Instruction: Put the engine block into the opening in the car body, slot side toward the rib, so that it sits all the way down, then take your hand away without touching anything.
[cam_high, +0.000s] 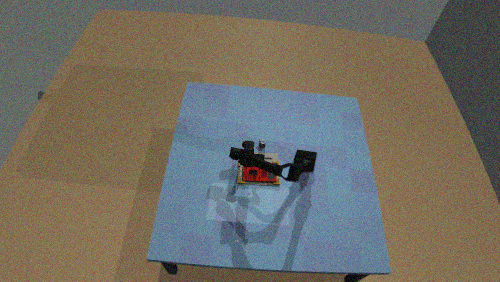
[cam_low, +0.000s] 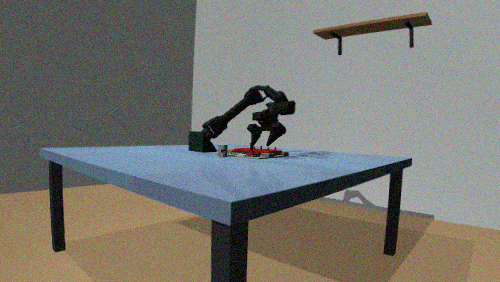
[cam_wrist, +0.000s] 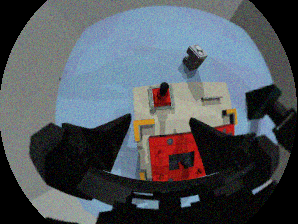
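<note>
Right now my gripper tip is 9 cm past the engine block, 13 cm to the left of it and 2 cm above it.
</note>
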